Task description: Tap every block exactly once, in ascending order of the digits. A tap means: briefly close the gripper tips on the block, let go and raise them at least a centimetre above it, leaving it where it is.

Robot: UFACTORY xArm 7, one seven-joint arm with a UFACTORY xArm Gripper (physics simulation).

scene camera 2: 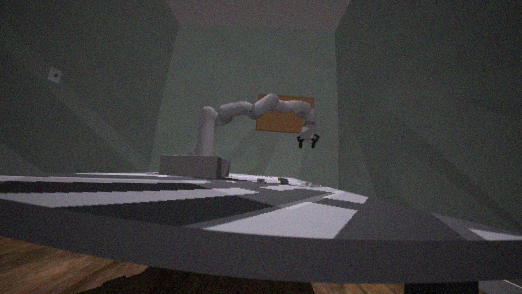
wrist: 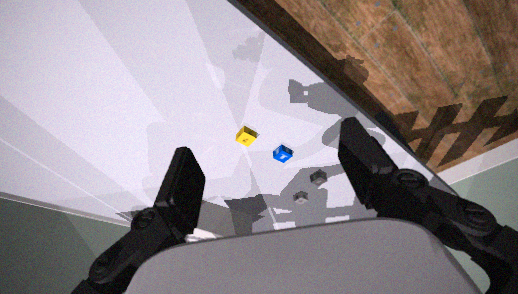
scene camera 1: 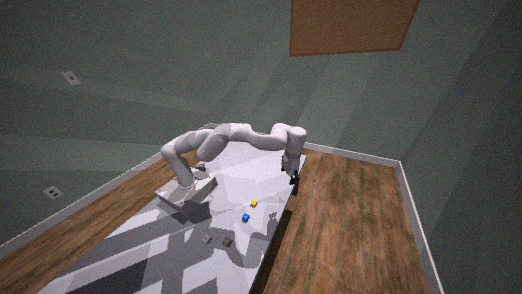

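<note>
Four small blocks stand apart on the table. A yellow block [scene camera 1: 254, 203] [wrist: 246, 136] carries a mark too blurred to read. A blue block [scene camera 1: 245, 218] [wrist: 282, 154] is beside it; its digit is not clear. A dark grey block [scene camera 1: 227, 242] [wrist: 318, 177] and a lighter grey block [scene camera 1: 207, 239] [wrist: 300, 197] sit in shadow, their digits unreadable. My gripper [scene camera 1: 290, 172] [scene camera 2: 307, 145] [wrist: 266, 150] is wide open and empty, high above the table. In scene camera 1 it is up and right of the blocks, near the table's long edge.
The white and grey table [scene camera 1: 200, 280] [scene camera 2: 300, 260] bears the arm's box-shaped base [scene camera 1: 172, 195] [scene camera 2: 190, 166] at the left. Its long edge drops to the wooden floor [scene camera 1: 345, 230] [wrist: 440, 50] on the right. Shadows of the arm cross the table around the blocks.
</note>
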